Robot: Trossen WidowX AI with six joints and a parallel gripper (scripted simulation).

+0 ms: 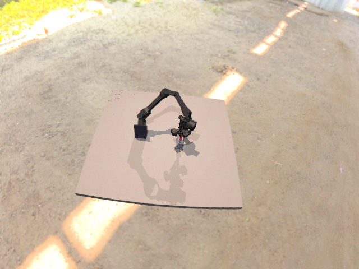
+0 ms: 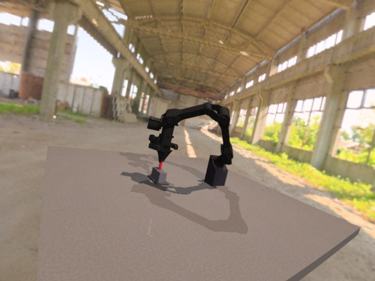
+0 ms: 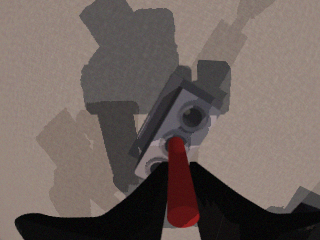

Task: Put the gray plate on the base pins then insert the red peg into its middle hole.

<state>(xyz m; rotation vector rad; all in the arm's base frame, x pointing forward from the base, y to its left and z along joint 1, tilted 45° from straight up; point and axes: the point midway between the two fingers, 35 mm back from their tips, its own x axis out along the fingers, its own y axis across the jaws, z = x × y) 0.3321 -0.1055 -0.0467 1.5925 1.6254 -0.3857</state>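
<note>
Right now my gripper tip is right at the red peg. The rest, counted from my gripper tip: gray plate (5 cm below); then base (9 cm below, 1 cm to the left).
</note>
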